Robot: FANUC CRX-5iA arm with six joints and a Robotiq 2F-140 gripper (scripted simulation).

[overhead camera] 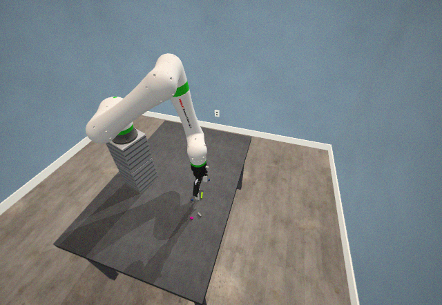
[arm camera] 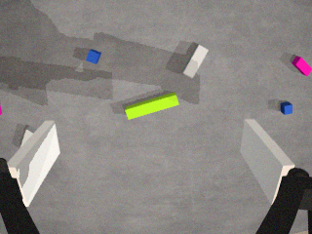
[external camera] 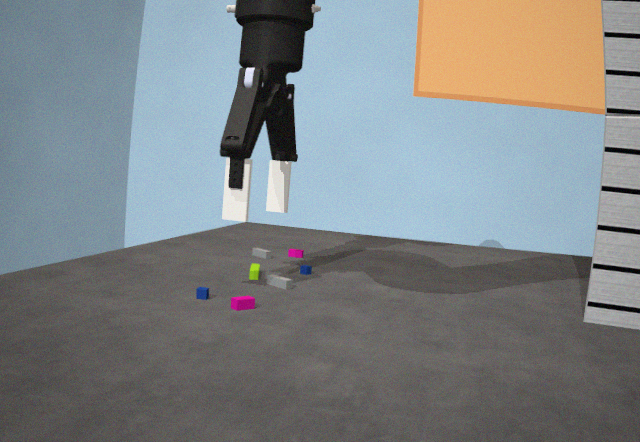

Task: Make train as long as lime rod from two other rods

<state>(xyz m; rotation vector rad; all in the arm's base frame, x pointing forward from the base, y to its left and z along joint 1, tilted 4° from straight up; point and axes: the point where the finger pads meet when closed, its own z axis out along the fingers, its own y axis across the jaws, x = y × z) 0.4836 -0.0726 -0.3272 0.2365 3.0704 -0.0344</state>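
My gripper is now 8 cm above the lime rod.
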